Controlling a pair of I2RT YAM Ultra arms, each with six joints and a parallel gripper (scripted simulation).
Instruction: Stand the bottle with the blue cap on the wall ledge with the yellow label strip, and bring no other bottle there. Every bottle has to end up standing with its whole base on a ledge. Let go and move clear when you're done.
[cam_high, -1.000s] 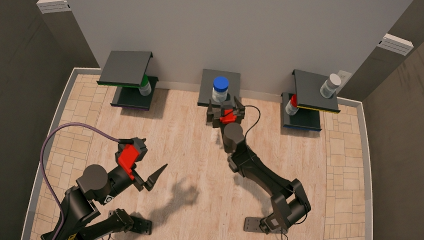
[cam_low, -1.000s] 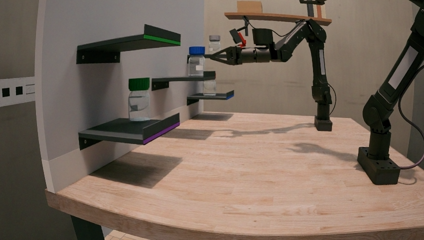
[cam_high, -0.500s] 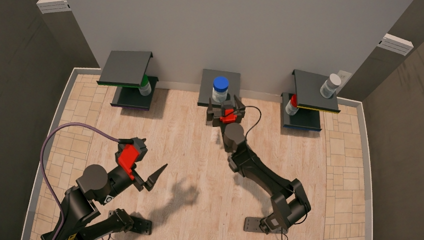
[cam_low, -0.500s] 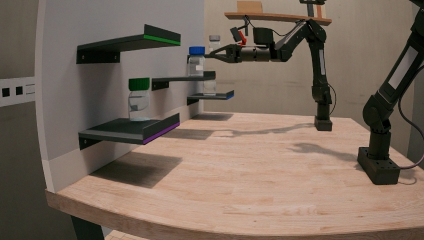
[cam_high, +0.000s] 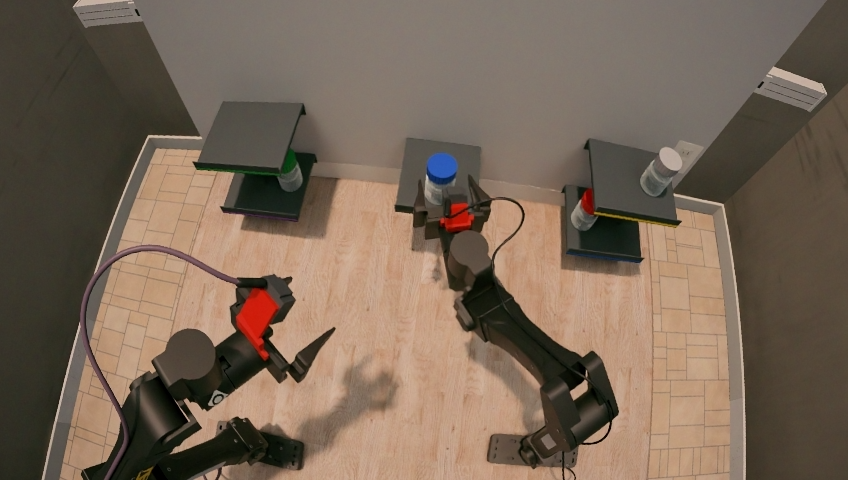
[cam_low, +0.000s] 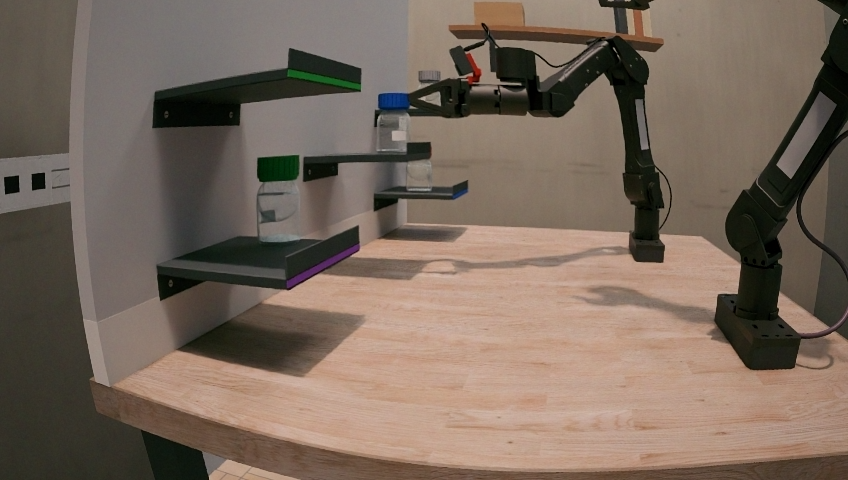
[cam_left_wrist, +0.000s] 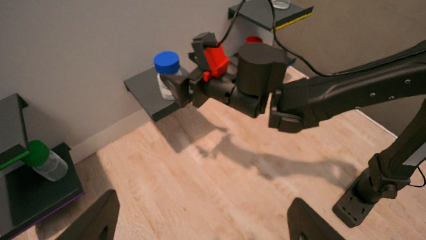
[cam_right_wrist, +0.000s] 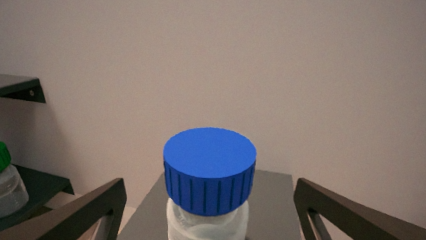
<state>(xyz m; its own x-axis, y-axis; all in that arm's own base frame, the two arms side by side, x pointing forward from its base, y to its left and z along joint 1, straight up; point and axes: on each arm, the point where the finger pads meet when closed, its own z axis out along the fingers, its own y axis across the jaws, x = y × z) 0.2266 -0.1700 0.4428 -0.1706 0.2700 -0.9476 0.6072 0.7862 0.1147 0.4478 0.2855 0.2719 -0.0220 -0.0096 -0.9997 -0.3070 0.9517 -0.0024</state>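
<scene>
My right gripper is now 50 mm above the blue-capped bottle, 30 mm short of it and 10 mm to the right of it. From my right hand the other things lie so: grey-capped bottle (430 mm to the right, 50 mm above, 20 mm ahead); then green-capped bottle (340 mm to the left, 140 mm below, 120 mm ahead); then red-capped bottle (330 mm to the right, 140 mm below, 30 mm ahead).
</scene>
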